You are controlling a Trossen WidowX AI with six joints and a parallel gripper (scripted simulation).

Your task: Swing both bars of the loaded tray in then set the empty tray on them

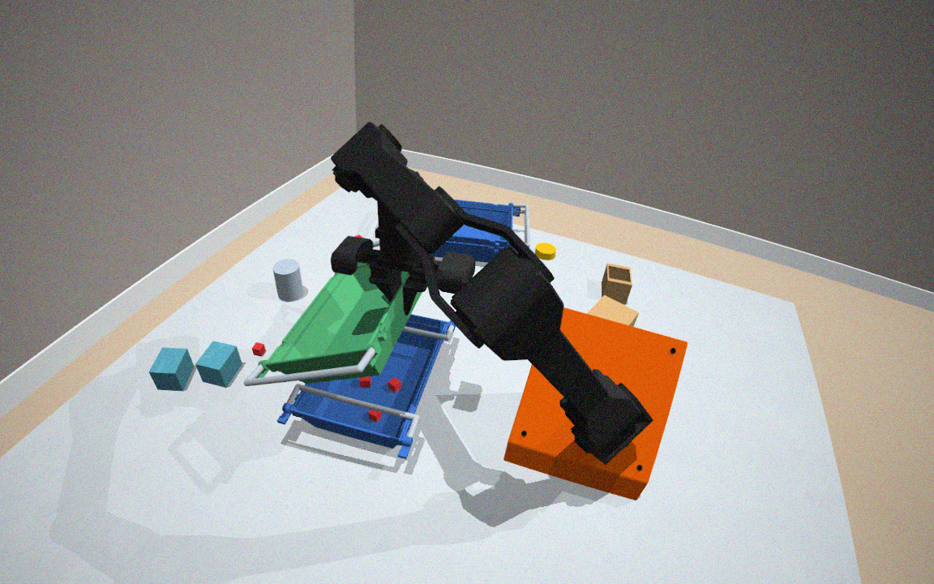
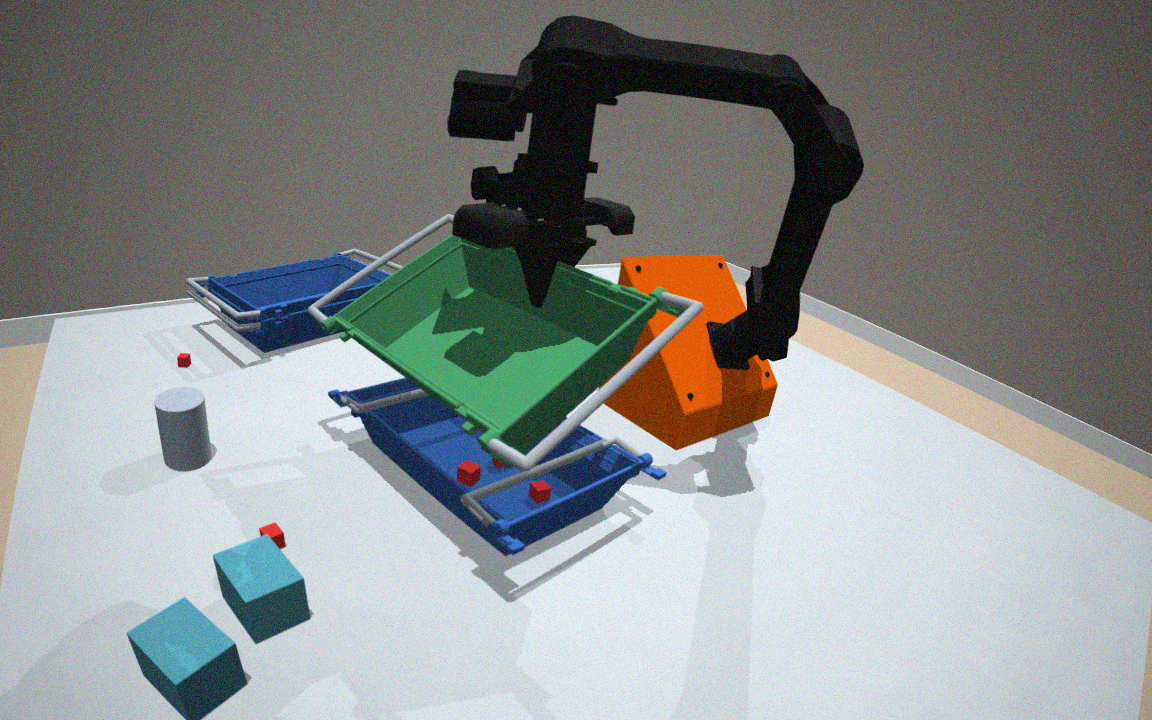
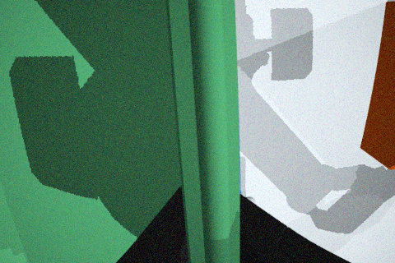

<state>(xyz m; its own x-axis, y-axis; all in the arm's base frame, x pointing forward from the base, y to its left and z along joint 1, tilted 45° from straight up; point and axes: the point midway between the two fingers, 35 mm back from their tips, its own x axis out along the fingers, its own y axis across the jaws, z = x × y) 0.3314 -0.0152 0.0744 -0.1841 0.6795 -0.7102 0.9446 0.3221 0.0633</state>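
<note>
My gripper tip is now 8 cm short of the green tray and 2 cm to the right of it. The rest, counted from my gripper tip: brown box (49 cm to the right, 23 cm behind, 16 cm below); grey cylinder (36 cm ahead, 15 cm below, 9 cm to the right); yellow disc (55 cm to the right, 17 cm below, 3 cm behind).
</note>
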